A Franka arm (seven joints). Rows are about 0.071 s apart.
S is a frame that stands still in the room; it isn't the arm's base.
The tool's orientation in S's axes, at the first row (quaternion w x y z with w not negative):
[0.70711 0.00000 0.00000 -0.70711]
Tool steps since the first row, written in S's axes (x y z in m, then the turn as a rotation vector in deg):
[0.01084 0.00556 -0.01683 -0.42 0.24 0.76]
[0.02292 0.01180 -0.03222 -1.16 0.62 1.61]
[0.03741 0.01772 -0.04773 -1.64 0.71 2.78]
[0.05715 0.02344 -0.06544 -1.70 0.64 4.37]
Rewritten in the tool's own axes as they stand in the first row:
[-0.00556 0.01084 -0.01683 -0.24 -0.42 0.76]
[-0.01180 0.02292 -0.03222 -0.62 -1.16 1.61]
[-0.01772 0.03741 -0.04773 -0.71 -1.64 2.78]
[-0.02344 0.05715 -0.06544 -0.64 -1.70 4.37]

